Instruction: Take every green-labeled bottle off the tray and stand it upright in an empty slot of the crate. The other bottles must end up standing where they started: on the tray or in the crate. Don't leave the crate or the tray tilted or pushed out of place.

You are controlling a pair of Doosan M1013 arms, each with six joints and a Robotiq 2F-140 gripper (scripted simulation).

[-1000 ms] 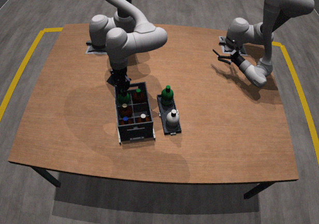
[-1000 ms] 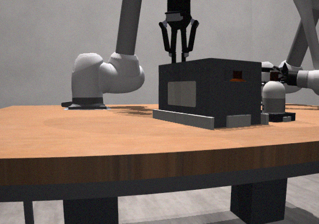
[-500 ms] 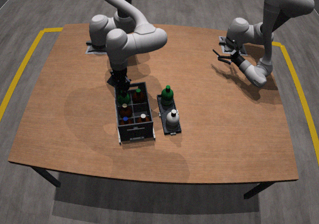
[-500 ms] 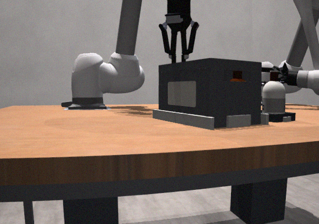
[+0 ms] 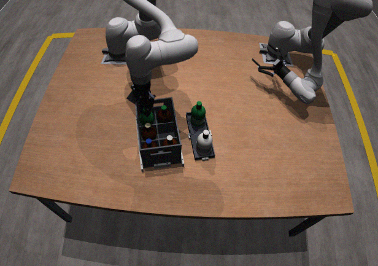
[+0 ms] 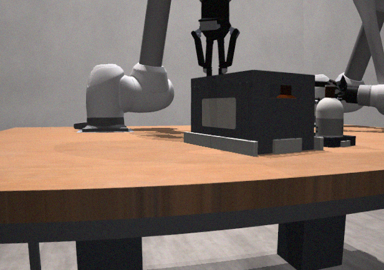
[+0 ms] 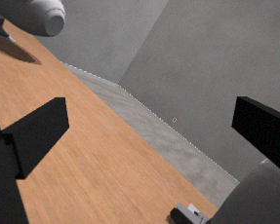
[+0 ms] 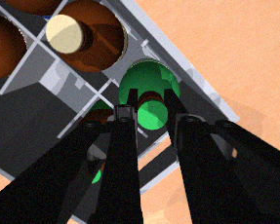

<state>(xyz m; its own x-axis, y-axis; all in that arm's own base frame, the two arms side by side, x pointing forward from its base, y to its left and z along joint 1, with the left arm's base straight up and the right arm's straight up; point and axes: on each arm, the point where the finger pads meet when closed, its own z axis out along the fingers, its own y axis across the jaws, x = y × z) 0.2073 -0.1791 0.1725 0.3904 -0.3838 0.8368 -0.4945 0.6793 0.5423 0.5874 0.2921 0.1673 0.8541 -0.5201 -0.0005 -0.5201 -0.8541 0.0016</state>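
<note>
Now: the crate 8 cm ahead of my right hand, 6 cm to the left of it and 8 cm below it. From my right hand the other things lie so: tray 5 cm ahead, 27 cm to the left, 16 cm below; white bottle 13 cm ahead, 28 cm to the left, 8 cm below.
</note>
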